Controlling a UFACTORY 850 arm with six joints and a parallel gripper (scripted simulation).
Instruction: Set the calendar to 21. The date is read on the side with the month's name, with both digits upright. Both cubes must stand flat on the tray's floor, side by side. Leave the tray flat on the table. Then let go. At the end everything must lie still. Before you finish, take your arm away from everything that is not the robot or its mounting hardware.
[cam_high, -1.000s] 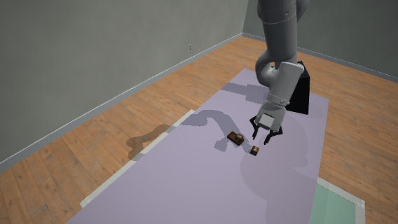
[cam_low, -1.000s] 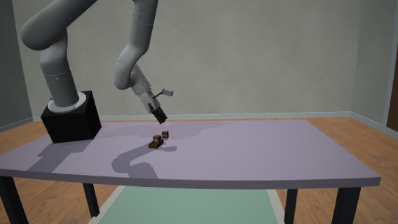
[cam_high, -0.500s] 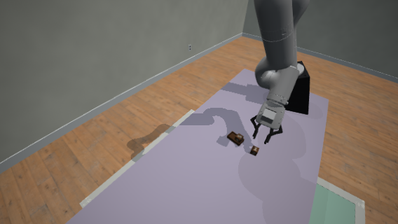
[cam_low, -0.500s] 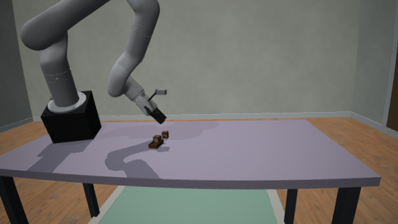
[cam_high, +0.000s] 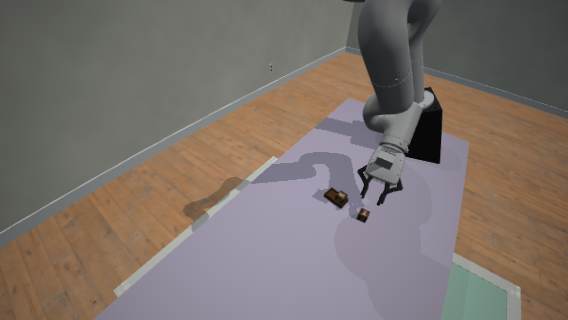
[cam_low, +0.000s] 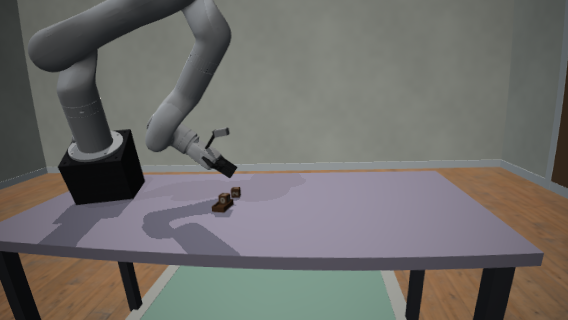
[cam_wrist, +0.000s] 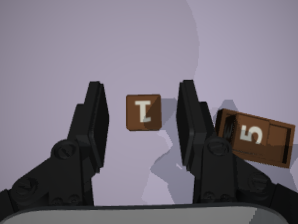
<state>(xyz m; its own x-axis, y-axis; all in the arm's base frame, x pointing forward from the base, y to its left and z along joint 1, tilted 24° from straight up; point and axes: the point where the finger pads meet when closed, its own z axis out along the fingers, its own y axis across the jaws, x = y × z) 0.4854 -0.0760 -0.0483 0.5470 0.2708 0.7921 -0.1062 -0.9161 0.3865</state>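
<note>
The brown cube is 20 mm ahead of my hand and 80 mm below it. From my hand the other things lie so: digit cube (20 mm behind, 90 mm to the right, 70 mm below); then brown tray (20 mm behind, 100 mm to the right, 90 mm below).
</note>
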